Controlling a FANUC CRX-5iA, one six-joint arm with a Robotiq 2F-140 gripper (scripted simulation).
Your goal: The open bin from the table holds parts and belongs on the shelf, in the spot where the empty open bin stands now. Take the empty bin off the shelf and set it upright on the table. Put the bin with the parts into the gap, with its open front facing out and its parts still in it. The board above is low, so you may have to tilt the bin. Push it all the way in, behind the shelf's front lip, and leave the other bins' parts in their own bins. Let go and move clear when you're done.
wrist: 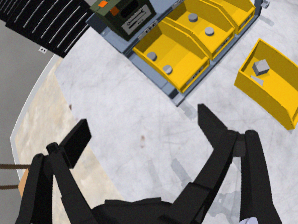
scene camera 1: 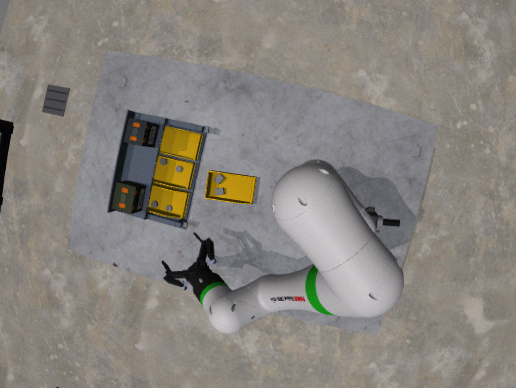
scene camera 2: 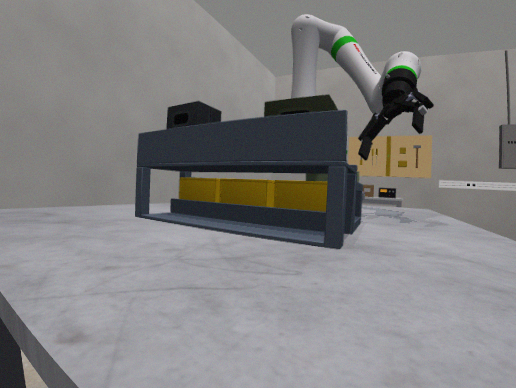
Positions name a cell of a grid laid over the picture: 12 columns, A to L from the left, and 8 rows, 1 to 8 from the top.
Labels:
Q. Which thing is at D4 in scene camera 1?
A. A yellow bin.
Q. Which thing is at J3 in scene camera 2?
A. My gripper.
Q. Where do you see a yellow bin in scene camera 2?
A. At H5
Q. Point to a black box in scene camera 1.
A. At D3

